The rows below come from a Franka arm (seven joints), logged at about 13 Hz.
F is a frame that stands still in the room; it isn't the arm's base.
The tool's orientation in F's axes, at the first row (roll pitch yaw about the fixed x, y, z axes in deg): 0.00, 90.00, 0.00
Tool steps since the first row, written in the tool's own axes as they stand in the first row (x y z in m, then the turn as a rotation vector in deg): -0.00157, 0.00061, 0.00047, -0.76, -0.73, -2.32; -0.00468, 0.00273, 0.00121, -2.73, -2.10, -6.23; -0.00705, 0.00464, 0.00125, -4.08, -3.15, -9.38; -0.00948, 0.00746, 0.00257, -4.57, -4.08, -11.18; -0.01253, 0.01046, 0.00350, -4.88, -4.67, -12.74; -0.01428, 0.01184, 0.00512, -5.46, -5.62, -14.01; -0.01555, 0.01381, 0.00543, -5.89, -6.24, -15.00
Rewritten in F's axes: 0.00047, 0.00061, 0.00157, -2.32, -0.73, 0.76; 0.00121, 0.00273, 0.00468, -6.23, -2.10, 2.73; 0.00125, 0.00464, 0.00705, -9.38, -3.15, 4.08; 0.00257, 0.00746, 0.00948, -11.18, -4.08, 4.57; 0.00350, 0.01046, 0.01253, -12.74, -4.67, 4.88; 0.00512, 0.01184, 0.01428, -14.01, -5.62, 5.46; 0.00543, 0.01381, 0.01555, -15.00, -6.24, 5.89
